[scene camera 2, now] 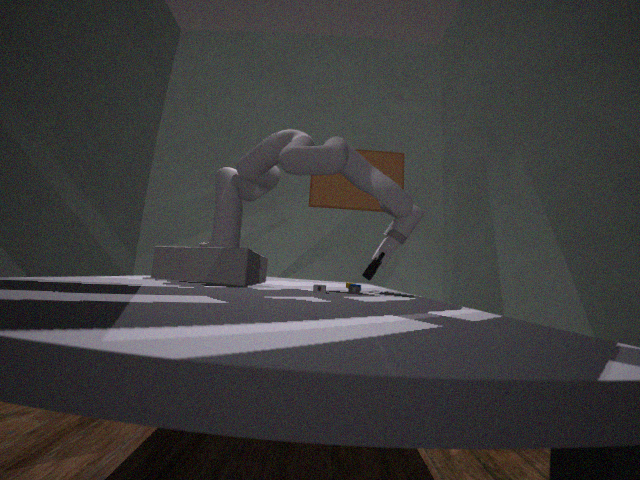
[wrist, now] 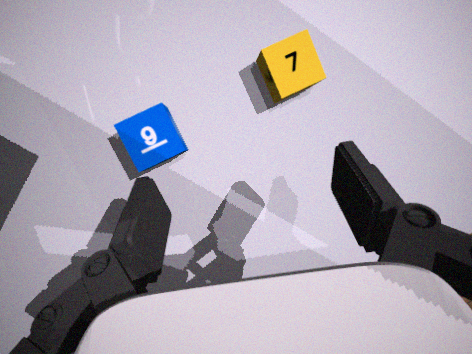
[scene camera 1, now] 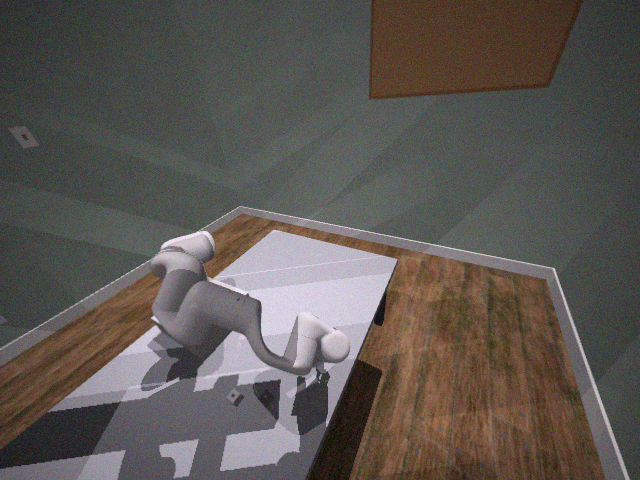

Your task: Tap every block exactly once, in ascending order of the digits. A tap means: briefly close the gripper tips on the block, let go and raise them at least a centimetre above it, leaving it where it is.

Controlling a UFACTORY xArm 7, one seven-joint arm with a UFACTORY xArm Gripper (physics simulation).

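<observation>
A blue block (wrist: 151, 137) with an underlined 9 and a yellow block (wrist: 293, 65) with a 7 lie apart on the table in the wrist view; the arm hides them in scene camera 1. A pale block (scene camera 1: 234, 396) (scene camera 2: 319, 288) and a darker grey block (scene camera 1: 265, 396) (scene camera 2: 353, 291) stand nearby; their digits cannot be read. My gripper (wrist: 245, 181) (scene camera 1: 322, 377) (scene camera 2: 369, 271) is open and empty, tilted above the table. In the wrist view the blue block lies just beyond the left fingertip and the yellow one farther out, between the fingers' directions.
The white table (scene camera 1: 330, 297) (scene camera 2: 310, 361) has its long edge close to the gripper in scene camera 1. The arm's base block (scene camera 2: 199, 264) stands at the left in scene camera 2. Hard shadows cross the table. An orange board (scene camera 1: 465, 46) (scene camera 2: 330, 192) hangs on the wall.
</observation>
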